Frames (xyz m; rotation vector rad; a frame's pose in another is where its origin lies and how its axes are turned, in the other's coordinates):
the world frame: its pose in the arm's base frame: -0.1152 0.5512 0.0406 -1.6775 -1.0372 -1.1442
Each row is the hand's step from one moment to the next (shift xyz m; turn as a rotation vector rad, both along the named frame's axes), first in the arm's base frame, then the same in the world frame.
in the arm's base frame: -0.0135 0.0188 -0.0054 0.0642 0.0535 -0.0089
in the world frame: -0.0052 -0.0174 0.0153 0.0163 0.0450 0.0691
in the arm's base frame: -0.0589 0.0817 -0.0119 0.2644 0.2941 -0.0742
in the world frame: -0.0116 -0.0781 0.0636 0.0438 0.1692 0.3624
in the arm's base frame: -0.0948 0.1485 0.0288 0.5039 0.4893 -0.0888
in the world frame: 0.0300 -0.1397 0.1070 0.1215 0.3349 0.6118
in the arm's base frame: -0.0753 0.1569 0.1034 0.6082 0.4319 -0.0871
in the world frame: 0.1074 -0.1376 0.1025 0.1385 0.4498 0.5853
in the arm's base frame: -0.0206 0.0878 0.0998 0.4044 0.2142 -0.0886
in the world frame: 0.1054 -0.0645 0.0532 0.0503 0.3272 0.3281
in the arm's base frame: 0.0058 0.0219 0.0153 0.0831 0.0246 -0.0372
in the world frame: 0.0198 -0.0041 0.0184 -0.0111 0.0767 0.0537
